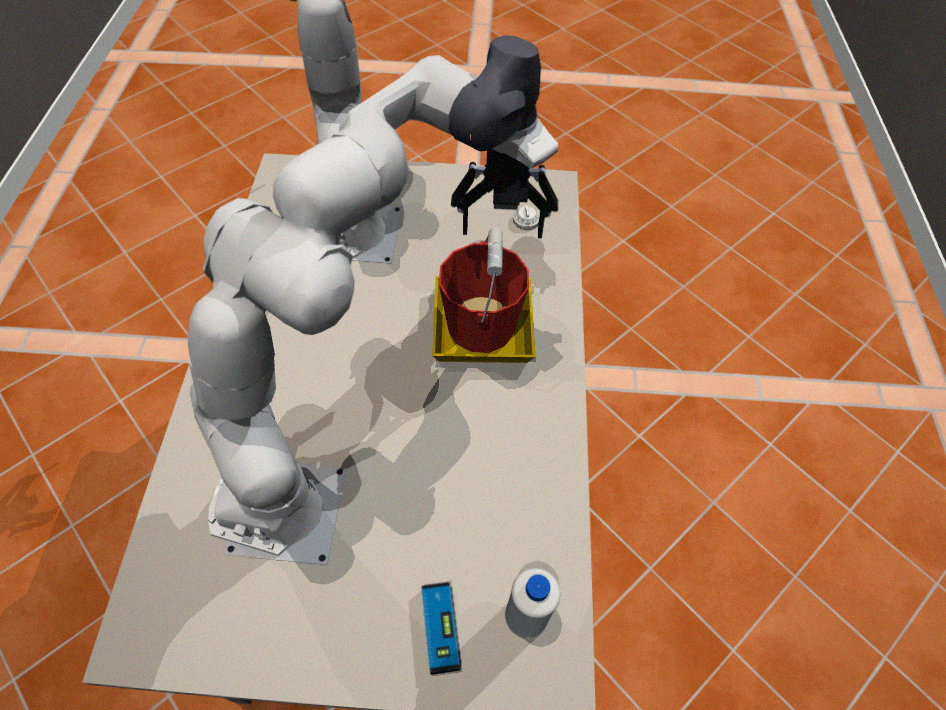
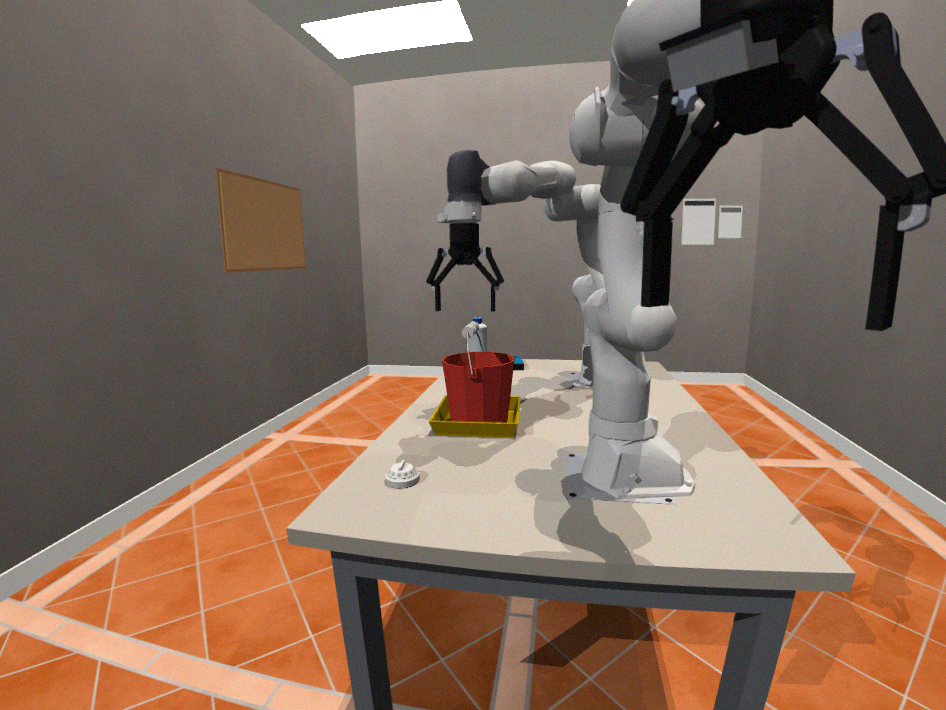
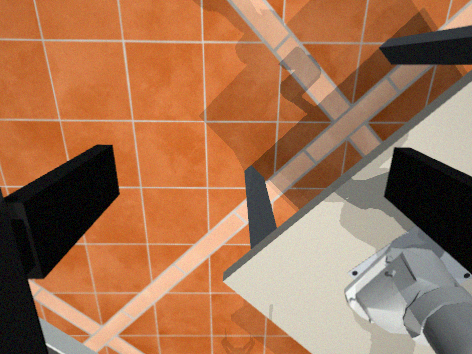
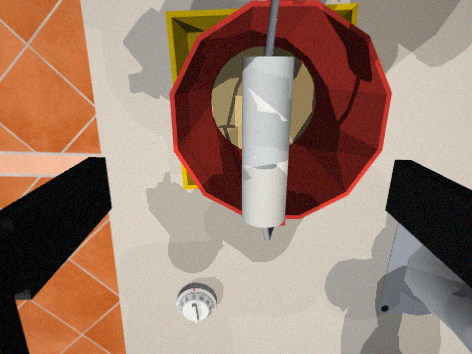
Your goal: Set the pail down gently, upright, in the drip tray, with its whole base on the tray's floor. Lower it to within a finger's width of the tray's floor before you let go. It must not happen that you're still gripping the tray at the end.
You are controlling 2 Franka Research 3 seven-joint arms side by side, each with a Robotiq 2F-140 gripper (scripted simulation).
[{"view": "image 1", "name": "my right gripper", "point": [502, 231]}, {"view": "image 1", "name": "red pail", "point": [464, 283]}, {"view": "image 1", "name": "yellow drip tray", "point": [520, 348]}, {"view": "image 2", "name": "my left gripper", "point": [749, 314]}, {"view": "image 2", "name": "my right gripper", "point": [465, 310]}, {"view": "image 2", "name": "red pail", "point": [484, 396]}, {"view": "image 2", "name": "yellow drip tray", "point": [440, 422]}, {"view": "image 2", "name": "white dial timer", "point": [401, 475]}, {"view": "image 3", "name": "my left gripper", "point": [252, 171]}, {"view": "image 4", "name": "my right gripper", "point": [250, 184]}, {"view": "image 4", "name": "red pail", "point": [340, 101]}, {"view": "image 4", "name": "white dial timer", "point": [196, 302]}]
